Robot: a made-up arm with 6 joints. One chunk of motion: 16 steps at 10 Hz.
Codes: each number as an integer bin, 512 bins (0 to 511) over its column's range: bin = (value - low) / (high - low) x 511, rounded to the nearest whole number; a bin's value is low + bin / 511 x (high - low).
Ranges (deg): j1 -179.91..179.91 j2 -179.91..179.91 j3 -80..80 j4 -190.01..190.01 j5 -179.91..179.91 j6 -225.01..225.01
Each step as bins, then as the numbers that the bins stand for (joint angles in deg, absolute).
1 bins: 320 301 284 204 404 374
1 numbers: 45.42 32.04 8.92 -38.30 104.57 104.36
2 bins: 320 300 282 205 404 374
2 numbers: 45.42 31.33 8.30 -37.56 104.57 104.36
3 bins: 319 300 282 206 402 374
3 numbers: 44.71 31.33 8.30 -36.81 103.16 104.36
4 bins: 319 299 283 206 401 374
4 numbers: 44.71 30.63 8.61 -36.81 102.45 104.36
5 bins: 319 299 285 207 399 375
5 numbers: 44.71 30.63 9.24 -36.07 101.05 105.24
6 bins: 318 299 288 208 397 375
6 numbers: 44.01 30.63 10.18 -35.32 99.64 105.24
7 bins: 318 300 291 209 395 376
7 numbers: 44.01 31.33 11.12 -34.58 98.23 106.12
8 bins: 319 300 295 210 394 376
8 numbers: 44.71 31.33 12.37 -33.84 97.52 106.12
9 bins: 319 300 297 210 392 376
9 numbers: 44.71 31.33 12.99 -33.84 96.12 106.12
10 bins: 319 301 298 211 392 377
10 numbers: 44.71 32.04 13.31 -33.09 96.12 107.00
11 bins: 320 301 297 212 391 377
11 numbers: 45.42 32.04 12.99 -32.35 95.41 107.00
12 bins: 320 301 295 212 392 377
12 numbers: 45.42 32.04 12.37 -32.35 96.12 107.00
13 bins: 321 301 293 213 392 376
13 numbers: 46.12 32.04 11.74 -31.61 96.12 106.12
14 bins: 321 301 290 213 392 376
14 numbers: 46.12 32.04 10.80 -31.61 96.12 106.12
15 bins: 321 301 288 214 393 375
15 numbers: 46.12 32.04 10.18 -30.86 96.82 105.24
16 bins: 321 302 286 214 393 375
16 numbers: 46.12 32.74 9.55 -30.86 96.82 105.24
